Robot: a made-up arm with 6 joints.
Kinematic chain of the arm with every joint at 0, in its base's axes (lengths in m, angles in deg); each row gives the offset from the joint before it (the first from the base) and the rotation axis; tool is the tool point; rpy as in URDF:
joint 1: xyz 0 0 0.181 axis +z
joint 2: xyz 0 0 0 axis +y
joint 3: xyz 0.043 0 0.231 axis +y
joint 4: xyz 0.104 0 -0.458 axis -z
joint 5: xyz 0 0 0 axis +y
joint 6: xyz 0.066 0 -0.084 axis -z
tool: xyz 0 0 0 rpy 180 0 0
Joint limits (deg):
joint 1: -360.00..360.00
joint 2: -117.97..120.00
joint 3: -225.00..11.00
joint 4: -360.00..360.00
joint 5: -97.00..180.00
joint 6: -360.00..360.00
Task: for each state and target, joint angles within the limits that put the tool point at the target. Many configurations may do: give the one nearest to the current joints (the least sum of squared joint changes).
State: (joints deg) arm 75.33 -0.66 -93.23 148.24 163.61 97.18
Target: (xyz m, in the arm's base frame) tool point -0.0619 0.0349 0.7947
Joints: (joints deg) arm 87.41 -36.82 -102.27 131.98 165.17 97.18
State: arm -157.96 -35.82 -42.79 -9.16 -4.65 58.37
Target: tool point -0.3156 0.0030 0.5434
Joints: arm -181.38 -65.57 -28.87 -3.16 -13.52 58.37
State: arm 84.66 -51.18 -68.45 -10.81 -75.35 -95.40
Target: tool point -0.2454 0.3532 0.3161
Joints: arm 120.04 -17.61 -35.17 -20.61 -70.62 -95.40
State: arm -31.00 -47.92 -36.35 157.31 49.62 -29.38
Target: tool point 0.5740 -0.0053 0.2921
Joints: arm -1.65 -7.75 -56.78 156.87 53.73 -29.38
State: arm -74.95 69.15 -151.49 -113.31 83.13 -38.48
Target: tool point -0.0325 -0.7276 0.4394
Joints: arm -85.95 61.98 -157.77 -111.19 95.42 -38.48
